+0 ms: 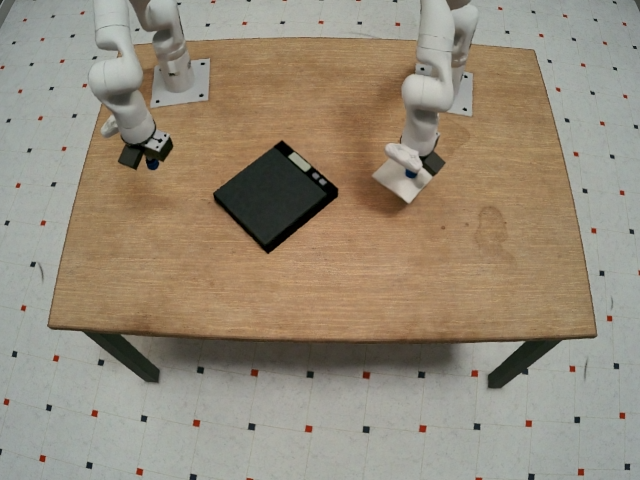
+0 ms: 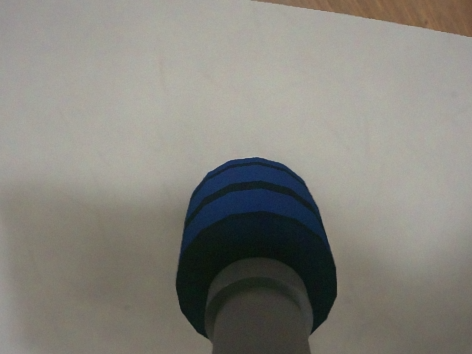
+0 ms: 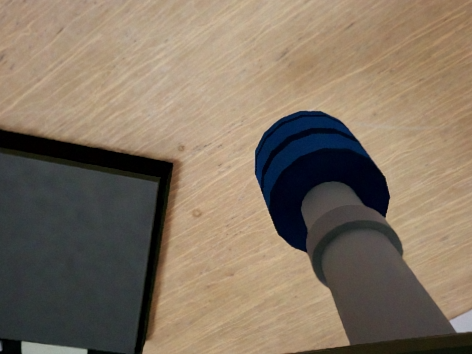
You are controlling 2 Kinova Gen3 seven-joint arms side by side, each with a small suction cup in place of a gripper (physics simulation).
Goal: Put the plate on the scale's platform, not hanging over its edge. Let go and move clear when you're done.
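The white square plate hangs on my left suction cup, lifted above the table with its shadow below it, to the right of the scale. My left gripper, a blue suction cup, is pressed on the plate's upper face and holds it. The black scale lies turned on the table near the middle, its dark platform bare, with a display and two buttons along its upper right side. My right gripper is open and empty above the table, to the left of the scale.
The wooden table carries both arm mounts at its back edge: a base plate at the back left and another base plate at the back right.
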